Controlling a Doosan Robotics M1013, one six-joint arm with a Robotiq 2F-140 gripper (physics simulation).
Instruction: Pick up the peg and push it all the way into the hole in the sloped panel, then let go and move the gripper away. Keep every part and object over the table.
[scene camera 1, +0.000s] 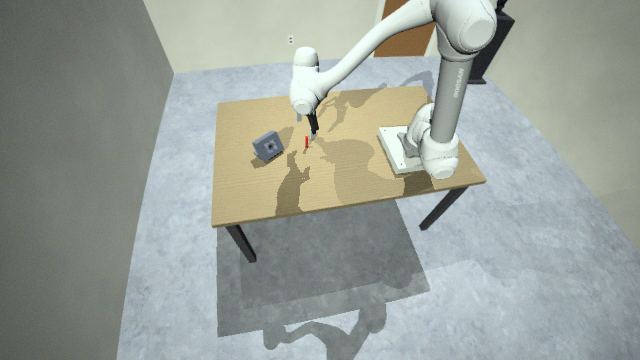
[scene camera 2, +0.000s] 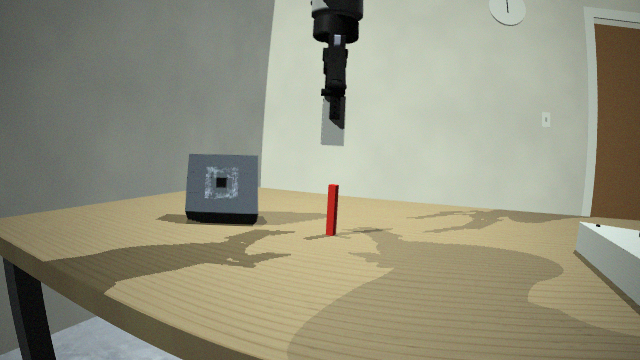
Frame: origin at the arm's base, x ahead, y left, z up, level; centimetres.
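Seen in the pictures: gripper, fingertip midpoint: (scene camera 1: 305, 129) (scene camera 2: 330, 145); arm's base, link origin: (scene camera 1: 415, 145).
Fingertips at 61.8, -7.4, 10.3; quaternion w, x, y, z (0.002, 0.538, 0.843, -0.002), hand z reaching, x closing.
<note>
Pixels of each thing's top centre, then the offset from my fingertips to it, as dx, dy, dz. "spot": a spot on its surface instead. Level surfaces: height alone.
- red peg, top centre: (scene camera 2: 333, 184) (scene camera 1: 306, 136) -0.6, -0.5, -6.1
- grey-blue sloped panel, top centre: (scene camera 2: 222, 154) (scene camera 1: 266, 137) +20.3, +1.1, -2.5
- dark square hole, surface spot: (scene camera 2: 221, 182) (scene camera 1: 268, 144) spot: +19.7, +2.0, -7.4
- wooden table, surface height: dz -14.1
The red peg (scene camera 1: 306, 142) (scene camera 2: 332, 210) stands upright on the table, apart from the fingers. The grey-blue sloped panel (scene camera 1: 261, 146) (scene camera 2: 197, 201) stands to its left in both views, with the dark square hole (scene camera 1: 270, 146) (scene camera 2: 221, 182) in its face. My gripper (scene camera 1: 306, 128) (scene camera 2: 333, 137) is open and empty, pointing down. In scene camera 2 its fingertips are above the peg's top with a gap between, and the fingers line up one in front of the other, so their spread is hidden there. In scene camera 1 the two fingers show apart.
The wooden table (scene camera 1: 240, 200) (scene camera 2: 200, 310) carries everything. The arm's white base plate (scene camera 1: 391, 145) (scene camera 2: 607, 260) stands at the right. Shadows of the arm fall across the table around the peg and panel. A wall and a door are behind the table.
</note>
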